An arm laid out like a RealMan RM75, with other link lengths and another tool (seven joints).
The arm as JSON. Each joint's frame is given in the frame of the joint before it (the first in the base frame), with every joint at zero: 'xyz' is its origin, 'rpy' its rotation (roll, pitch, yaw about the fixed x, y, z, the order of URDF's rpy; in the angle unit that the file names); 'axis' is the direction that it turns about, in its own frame. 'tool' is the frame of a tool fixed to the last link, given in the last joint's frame.
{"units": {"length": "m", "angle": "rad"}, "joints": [
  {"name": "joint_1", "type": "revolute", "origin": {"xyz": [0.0, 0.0, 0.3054], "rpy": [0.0, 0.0, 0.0]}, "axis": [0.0, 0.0, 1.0]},
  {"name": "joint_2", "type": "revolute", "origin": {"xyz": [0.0, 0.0, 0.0], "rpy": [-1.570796, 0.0, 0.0]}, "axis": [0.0, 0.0, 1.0]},
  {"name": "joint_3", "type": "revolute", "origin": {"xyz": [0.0, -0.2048, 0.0], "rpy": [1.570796, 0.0, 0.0]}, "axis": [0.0, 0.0, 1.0]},
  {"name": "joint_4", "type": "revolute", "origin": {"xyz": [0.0, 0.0, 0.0], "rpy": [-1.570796, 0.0, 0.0]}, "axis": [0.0, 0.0, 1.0]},
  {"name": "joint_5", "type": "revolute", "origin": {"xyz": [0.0, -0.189, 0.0], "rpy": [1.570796, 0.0, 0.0]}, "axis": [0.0, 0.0, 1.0]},
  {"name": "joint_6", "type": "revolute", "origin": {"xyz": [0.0, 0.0, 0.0], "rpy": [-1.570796, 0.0, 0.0]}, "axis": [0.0, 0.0, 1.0]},
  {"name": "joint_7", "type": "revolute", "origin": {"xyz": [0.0, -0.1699, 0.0], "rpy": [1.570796, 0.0, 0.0]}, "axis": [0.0, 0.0, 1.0]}
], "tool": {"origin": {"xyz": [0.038, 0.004, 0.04], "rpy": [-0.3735, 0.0, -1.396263]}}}
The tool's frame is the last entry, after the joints.
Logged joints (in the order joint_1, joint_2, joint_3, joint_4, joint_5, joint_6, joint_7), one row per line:
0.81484, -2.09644, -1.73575, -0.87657, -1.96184, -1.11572, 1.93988
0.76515, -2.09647, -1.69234, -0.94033, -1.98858, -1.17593, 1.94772
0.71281, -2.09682, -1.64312, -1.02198, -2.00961, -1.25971, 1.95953
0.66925, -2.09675, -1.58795, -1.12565, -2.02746, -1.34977, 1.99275
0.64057, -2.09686, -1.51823, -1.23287, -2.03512, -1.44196, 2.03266
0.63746, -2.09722, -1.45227, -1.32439, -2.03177, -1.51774, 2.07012
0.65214, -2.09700, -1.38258, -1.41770, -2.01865, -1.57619, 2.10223
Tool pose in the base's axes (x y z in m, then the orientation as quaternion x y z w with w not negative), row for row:
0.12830, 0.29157, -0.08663, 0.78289, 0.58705, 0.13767, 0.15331
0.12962, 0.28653, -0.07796, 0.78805, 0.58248, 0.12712, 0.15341
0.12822, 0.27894, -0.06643, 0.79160, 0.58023, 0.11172, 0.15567
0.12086, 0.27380, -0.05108, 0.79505, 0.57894, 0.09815, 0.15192
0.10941, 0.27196, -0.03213, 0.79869, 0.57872, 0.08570, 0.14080
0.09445, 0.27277, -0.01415, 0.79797, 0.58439, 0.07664, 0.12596
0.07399, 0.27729, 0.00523, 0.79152, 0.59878, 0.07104, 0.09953
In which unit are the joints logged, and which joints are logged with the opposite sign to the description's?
The joints are logged in radians. Opposite sign: joint_2.
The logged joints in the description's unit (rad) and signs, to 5 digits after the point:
0.81484, 2.09644, -1.73575, -0.87657, -1.96184, -1.11572, 1.93988
0.76515, 2.09647, -1.69234, -0.94033, -1.98858, -1.17593, 1.94772
0.71281, 2.09682, -1.64312, -1.02198, -2.00961, -1.25971, 1.95953
0.66925, 2.09675, -1.58795, -1.12565, -2.02746, -1.34977, 1.99275
0.64057, 2.09686, -1.51823, -1.23287, -2.03512, -1.44196, 2.03266
0.63746, 2.09722, -1.45227, -1.32439, -2.03177, -1.51774, 2.07012
0.65214, 2.09700, -1.38258, -1.41770, -2.01865, -1.57619, 2.10223

